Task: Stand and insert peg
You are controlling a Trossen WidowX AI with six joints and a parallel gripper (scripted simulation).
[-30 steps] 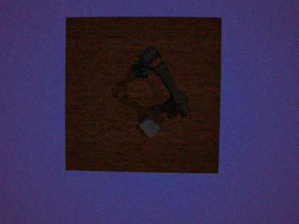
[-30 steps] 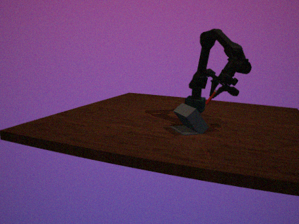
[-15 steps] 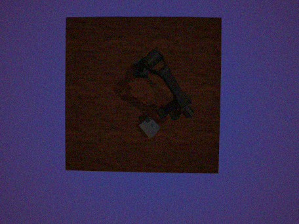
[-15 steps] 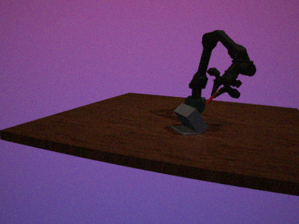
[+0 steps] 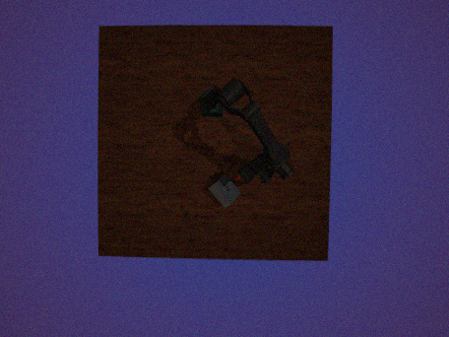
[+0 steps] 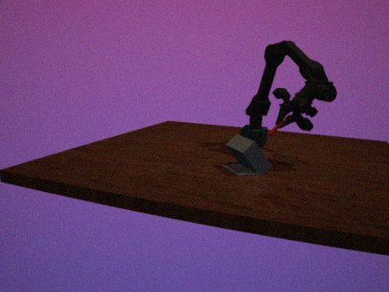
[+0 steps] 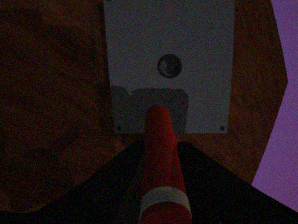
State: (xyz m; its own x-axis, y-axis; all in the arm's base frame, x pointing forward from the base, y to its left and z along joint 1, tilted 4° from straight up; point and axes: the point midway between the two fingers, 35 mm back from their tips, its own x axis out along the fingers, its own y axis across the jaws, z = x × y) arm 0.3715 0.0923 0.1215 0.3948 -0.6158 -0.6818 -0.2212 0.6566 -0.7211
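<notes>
My gripper tip is 100 mm to the left of the grey sloped panel, 90 mm above it and 70 mm short of it. The rest, counted from my gripper tip: red peg 10 mm to the left, 10 mm behind, 10 mm above; then thin flat base plate 140 mm below, 110 mm to the right, 80 mm ahead.
</notes>
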